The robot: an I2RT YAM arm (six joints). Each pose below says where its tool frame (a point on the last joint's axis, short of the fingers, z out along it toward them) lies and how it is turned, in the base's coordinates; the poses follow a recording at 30 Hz.
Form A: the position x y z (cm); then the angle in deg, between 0 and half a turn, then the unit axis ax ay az.
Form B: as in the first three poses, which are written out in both.
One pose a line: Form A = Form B
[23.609 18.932 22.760 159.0 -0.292 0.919 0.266] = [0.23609 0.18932 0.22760 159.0 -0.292 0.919 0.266]
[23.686 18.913 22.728 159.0 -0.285 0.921 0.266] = [0.23686 0.18913 0.22728 159.0 -0.285 0.921 0.266]
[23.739 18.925 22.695 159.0 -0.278 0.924 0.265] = [0.23739 0.18925 0.22695 159.0 -0.278 0.923 0.265]
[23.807 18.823 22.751 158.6 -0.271 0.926 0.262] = [0.23807 0.18823 0.22751 158.6 -0.271 0.926 0.262]
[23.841 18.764 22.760 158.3 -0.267 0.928 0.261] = [0.23841 0.18764 0.22760 158.3 -0.267 0.928 0.261]
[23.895 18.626 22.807 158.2 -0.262 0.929 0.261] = [0.23895 0.18626 0.22807 158.2 -0.262 0.929 0.261]
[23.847 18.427 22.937 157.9 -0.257 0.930 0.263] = [0.23847 0.18427 0.22937 157.9 -0.257 0.930 0.263]
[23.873 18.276 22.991 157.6 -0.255 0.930 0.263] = [0.23873 0.18276 0.22991 157.6 -0.255 0.930 0.263]
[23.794 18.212 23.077 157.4 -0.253 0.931 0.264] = [0.23794 0.18212 0.23077 157.4 -0.253 0.931 0.264]
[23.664 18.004 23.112 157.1 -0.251 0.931 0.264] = [0.23664 0.18004 0.23112 157.1 -0.251 0.931 0.264]
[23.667 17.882 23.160 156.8 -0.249 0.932 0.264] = [0.23667 0.17882 0.23160 156.8 -0.249 0.932 0.264]
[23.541 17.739 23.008 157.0 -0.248 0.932 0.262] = [0.23541 0.17739 0.23008 157.0 -0.248 0.933 0.262]
